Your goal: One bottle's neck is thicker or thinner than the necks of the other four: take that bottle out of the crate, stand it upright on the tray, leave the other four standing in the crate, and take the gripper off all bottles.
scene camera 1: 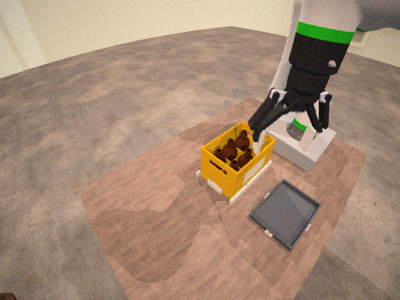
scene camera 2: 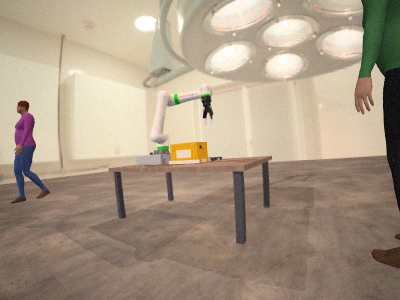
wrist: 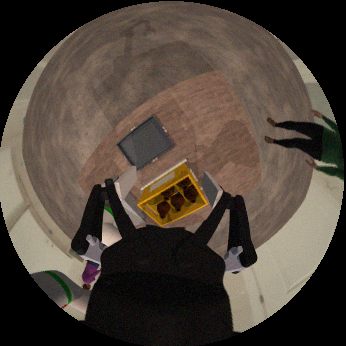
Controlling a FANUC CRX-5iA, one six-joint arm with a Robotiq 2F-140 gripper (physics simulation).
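Frame: origin at the arm's base, x up, y ahead, z left, level; centimetres.
Where they show: gripper, fingertip midpoint: point(scene camera 1: 279, 149) point(scene camera 2: 208, 124) point(wrist: 169, 175); arm's base at its link origin: point(scene camera 1: 299, 132).
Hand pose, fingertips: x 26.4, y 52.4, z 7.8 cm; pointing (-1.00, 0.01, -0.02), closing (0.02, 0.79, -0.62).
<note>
Each offset is from my fingertips to the top centre of the thing. "spot": to the spot under its first point. Level surfaces: height alone.
The yellow crate {dx -17.3, dy -11.6, dz -19.2 cm} point(scene camera 1: 216, 179) point(scene camera 2: 197, 153) point(wrist: 180, 170) stands on the table and holds several brown bottles, upright. Bottles show at the crate's back {spot: dx -22.6, dy -18.7, dz -22.6 cm} point(scene camera 1: 242, 141), its middle point(scene camera 1: 230, 151) and near its label side {spot: dx -22.3, dy -10.2, dz -14.5 cm} point(scene camera 1: 245, 159); in the wrist view, one {dx -18.5, dy -11.3, dz -23.7 cm} point(wrist: 178, 202) is in the middle of a row of three. Which neck differs cannot be told at this size. The dark grey tray {spot: dx -34.3, dy -8.6, dz +10.8 cm} point(scene camera 1: 286, 215) point(wrist: 146, 143) lies beside the crate and holds no bottle. My gripper point(scene camera 1: 283, 141) point(scene camera 2: 207, 120) point(wrist: 169, 175) is open and empty, pointing down, above the crate's height and apart from the bottles.
The robot's grey base block point(scene camera 1: 292, 147) point(scene camera 2: 154, 159) stands near the crate's end. The crate and tray rest on the wooden table {dx -34.9 cm} point(scene camera 1: 150, 215) point(scene camera 2: 220, 165). One person point(scene camera 2: 25, 135) walks at the far left; another point(scene camera 2: 387, 75) point(wrist: 305, 135) stands beyond the table.
</note>
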